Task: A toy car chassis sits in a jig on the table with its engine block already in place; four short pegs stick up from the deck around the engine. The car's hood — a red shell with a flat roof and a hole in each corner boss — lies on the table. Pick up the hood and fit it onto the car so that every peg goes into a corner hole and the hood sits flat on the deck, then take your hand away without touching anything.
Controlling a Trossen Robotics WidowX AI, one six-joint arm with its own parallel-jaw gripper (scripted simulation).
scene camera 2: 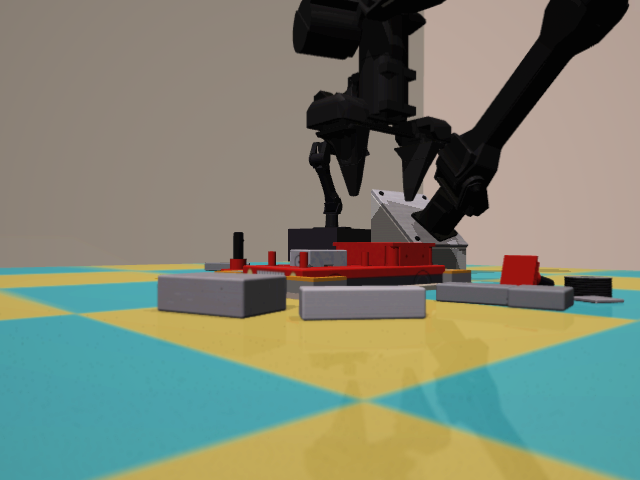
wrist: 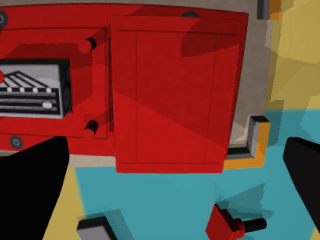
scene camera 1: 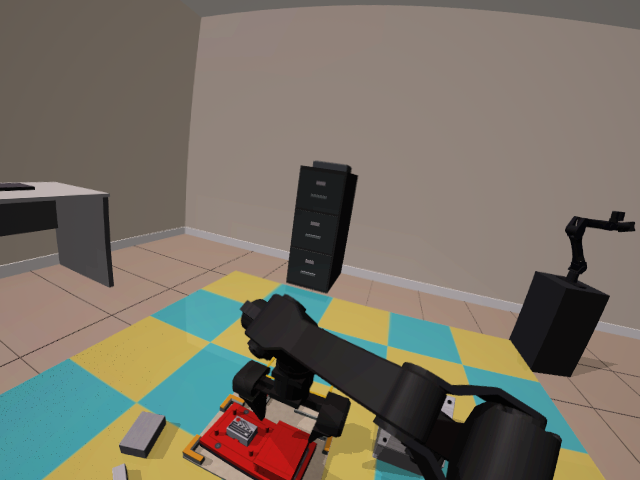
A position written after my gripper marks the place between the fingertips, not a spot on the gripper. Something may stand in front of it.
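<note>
Gripper state: my gripper (scene camera 2: 383,198) open, holding nothing; it is visible also in scene camera 1 (scene camera 1: 285,430) and in the wrist view (wrist: 181,148). The scene also contains a grey engine block (scene camera 2: 316,258) and a red hood (scene camera 2: 380,254), the hood being visible in the wrist view (wrist: 173,77) too.
</note>
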